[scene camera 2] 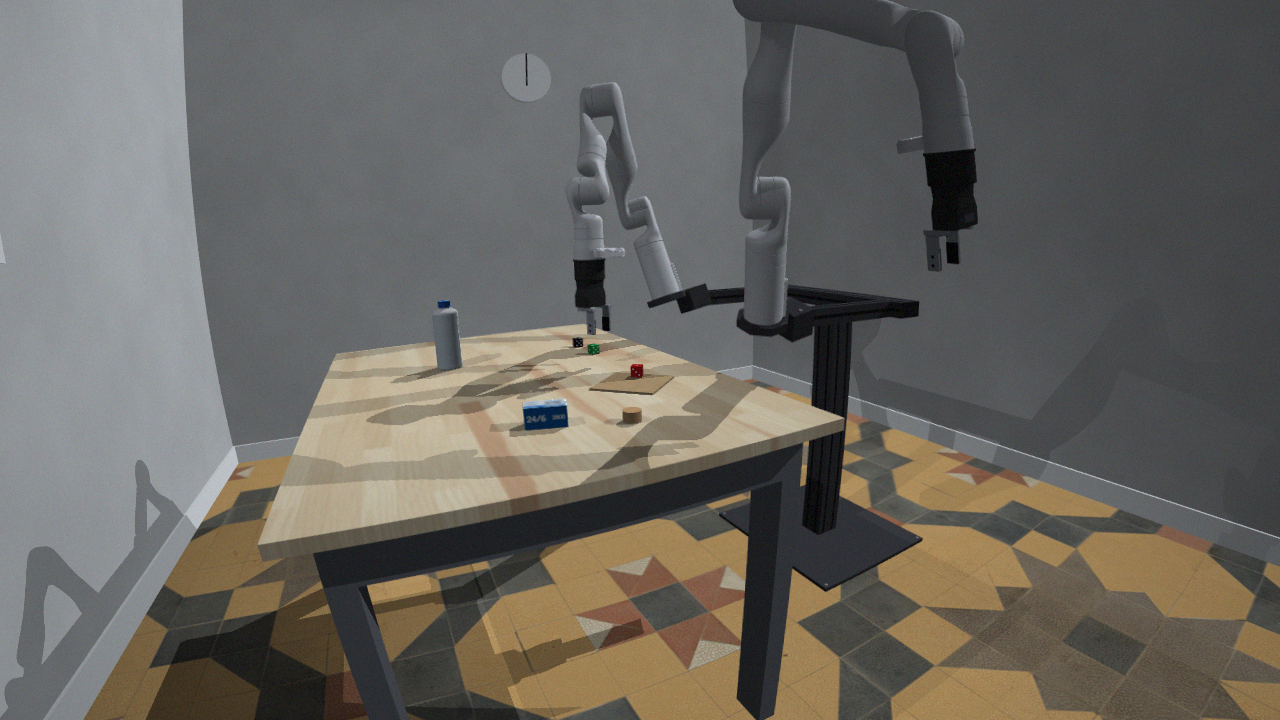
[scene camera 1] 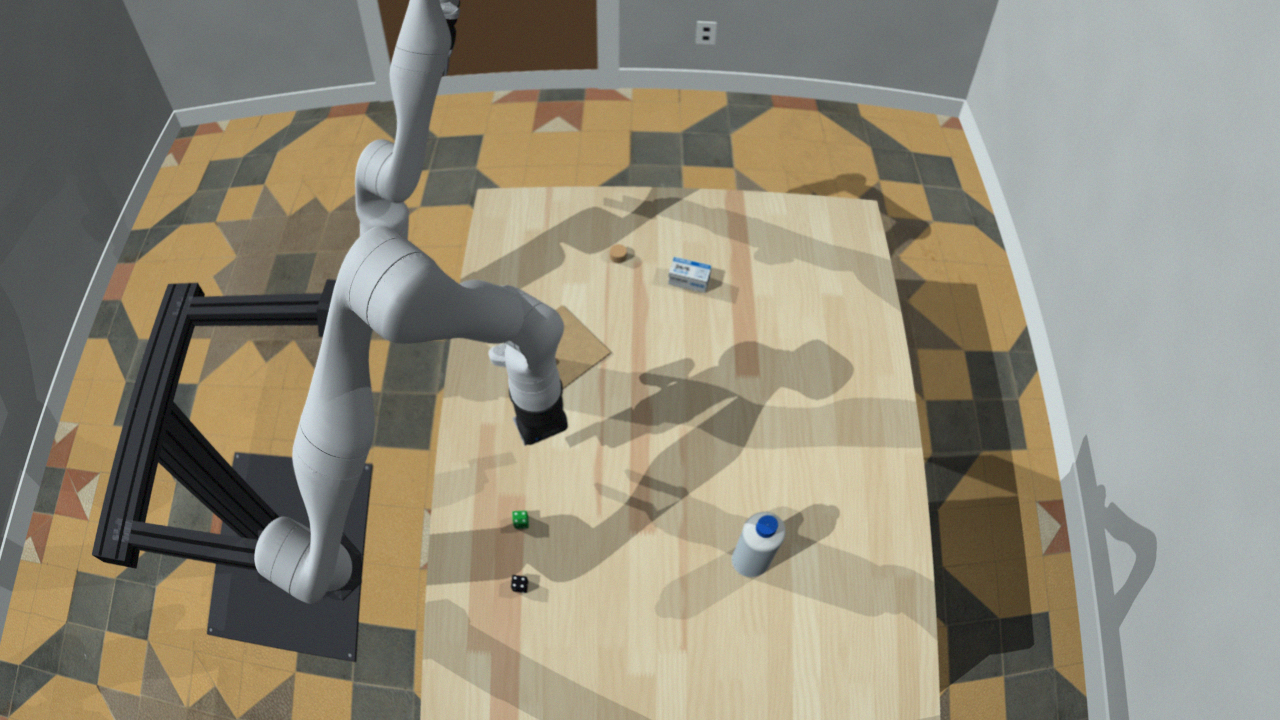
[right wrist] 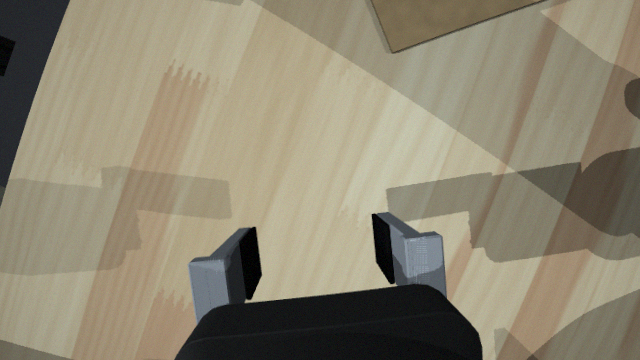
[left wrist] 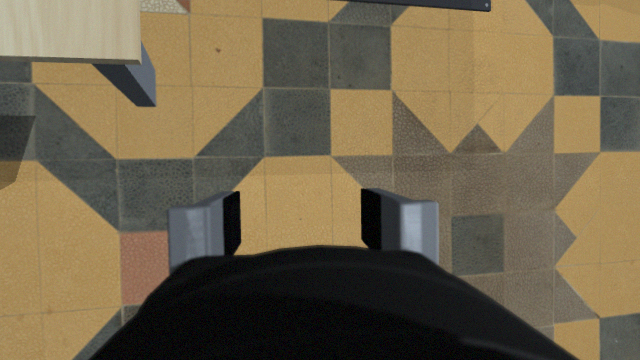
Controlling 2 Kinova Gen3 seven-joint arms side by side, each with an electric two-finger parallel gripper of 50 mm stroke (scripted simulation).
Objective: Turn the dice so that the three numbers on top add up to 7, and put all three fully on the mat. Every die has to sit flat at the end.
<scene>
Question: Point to a white bottle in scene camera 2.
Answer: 445,319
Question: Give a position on a staples box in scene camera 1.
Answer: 692,275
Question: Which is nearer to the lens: the brown square mat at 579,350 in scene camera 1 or the white bottle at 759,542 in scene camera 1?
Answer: The white bottle.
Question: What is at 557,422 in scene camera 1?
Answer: My right gripper.
</scene>
